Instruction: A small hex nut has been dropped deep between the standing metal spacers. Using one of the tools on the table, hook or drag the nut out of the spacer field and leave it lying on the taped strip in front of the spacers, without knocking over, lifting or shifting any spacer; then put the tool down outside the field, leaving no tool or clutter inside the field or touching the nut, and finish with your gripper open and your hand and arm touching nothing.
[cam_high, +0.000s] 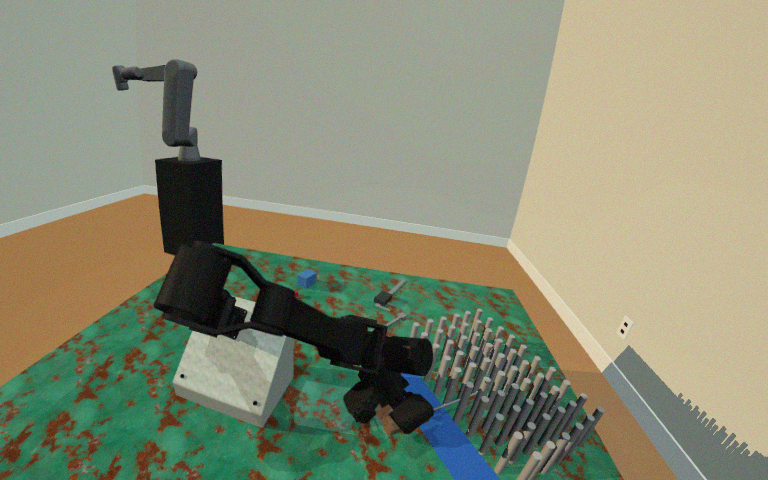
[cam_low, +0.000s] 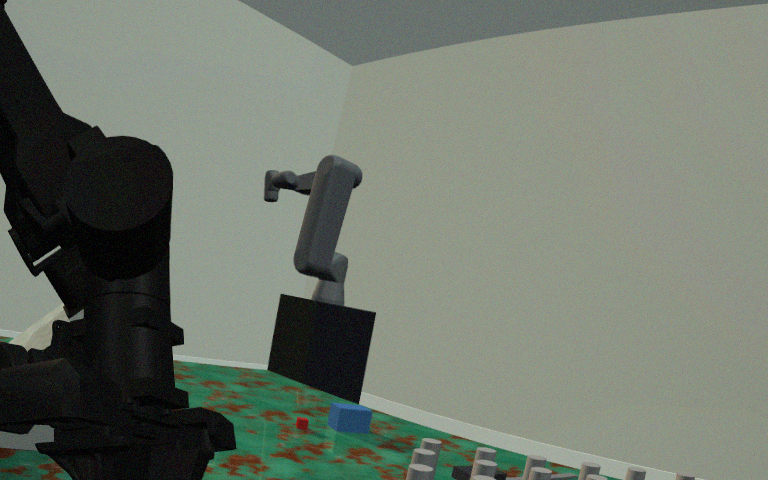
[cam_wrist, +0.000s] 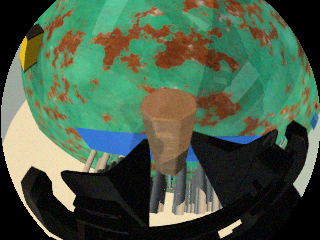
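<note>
Right now my gripper tip is 6 cm short of the blue taped strip, 5 cm to the right of it and 4 cm above it. Also, from my gripper tip: yellow block 33 cm to the right, 1 cm below; then brown-handled pick 8 cm ahead, 7 cm to the left; then grey nut 19 cm ahead, 15 cm to the left, 3 cm below.
</note>
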